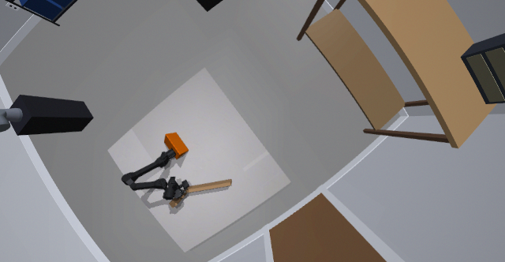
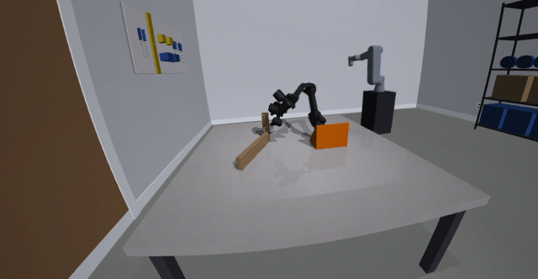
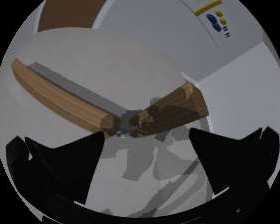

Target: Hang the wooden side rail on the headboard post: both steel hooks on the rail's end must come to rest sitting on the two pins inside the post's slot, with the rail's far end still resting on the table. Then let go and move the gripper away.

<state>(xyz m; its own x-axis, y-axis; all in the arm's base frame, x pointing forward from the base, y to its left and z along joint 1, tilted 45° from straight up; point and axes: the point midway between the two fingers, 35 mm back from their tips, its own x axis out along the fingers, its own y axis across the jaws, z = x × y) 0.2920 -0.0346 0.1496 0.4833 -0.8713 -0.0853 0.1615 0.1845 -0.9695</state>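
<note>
My gripper tip is 90 mm to the left of the headboard post, 60 mm above it and 30 mm short of it.
</note>
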